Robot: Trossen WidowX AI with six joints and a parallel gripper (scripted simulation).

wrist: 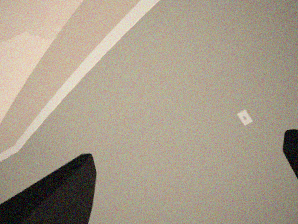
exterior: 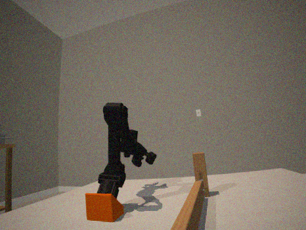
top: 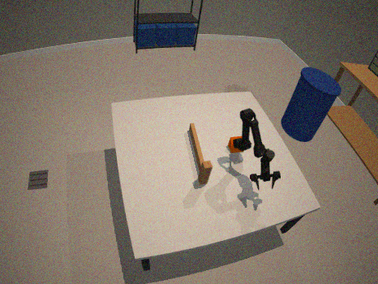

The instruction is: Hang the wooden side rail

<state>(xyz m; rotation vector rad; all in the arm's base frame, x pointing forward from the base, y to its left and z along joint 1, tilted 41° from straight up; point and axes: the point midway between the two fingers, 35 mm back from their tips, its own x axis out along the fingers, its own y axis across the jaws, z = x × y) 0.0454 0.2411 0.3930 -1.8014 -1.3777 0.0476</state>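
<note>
Now: gripper tip 270 mm short of the headboard post, 270 mm to the left of it and 100 mm above it.
</note>
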